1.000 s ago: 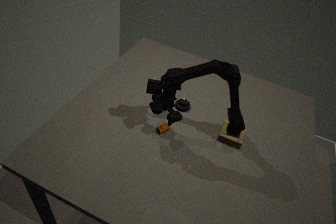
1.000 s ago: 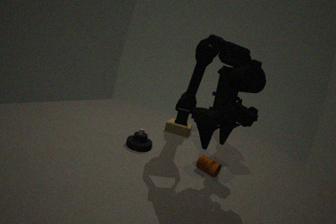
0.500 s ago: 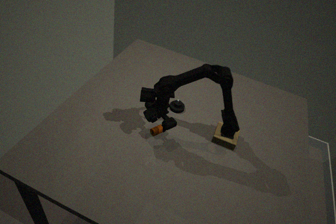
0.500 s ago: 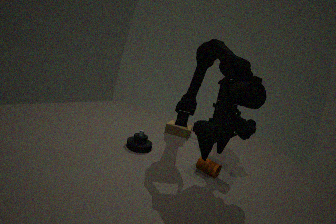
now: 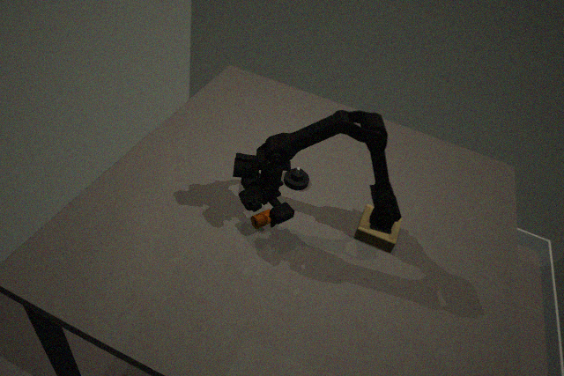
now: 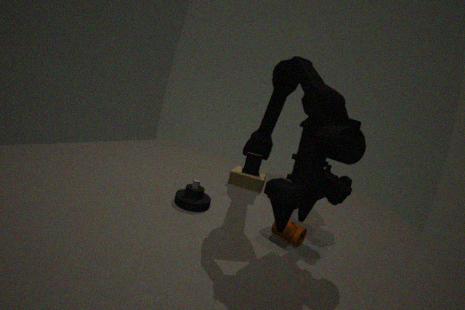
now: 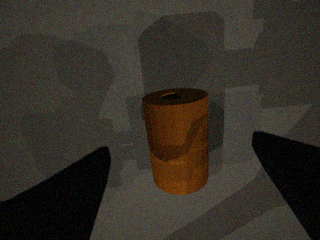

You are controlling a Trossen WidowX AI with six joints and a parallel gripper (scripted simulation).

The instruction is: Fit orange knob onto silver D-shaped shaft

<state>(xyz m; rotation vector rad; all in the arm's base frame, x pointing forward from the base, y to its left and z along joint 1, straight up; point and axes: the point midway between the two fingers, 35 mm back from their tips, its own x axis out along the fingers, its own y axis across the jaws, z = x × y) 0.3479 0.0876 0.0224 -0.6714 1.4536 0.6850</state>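
The orange knob lies 10 mm behind my gripper tip, 10 mm to the right of it and 10 mm below it. The rest, counted from my gripper tip: round black pedestal 60 mm behind, 220 mm to the right.
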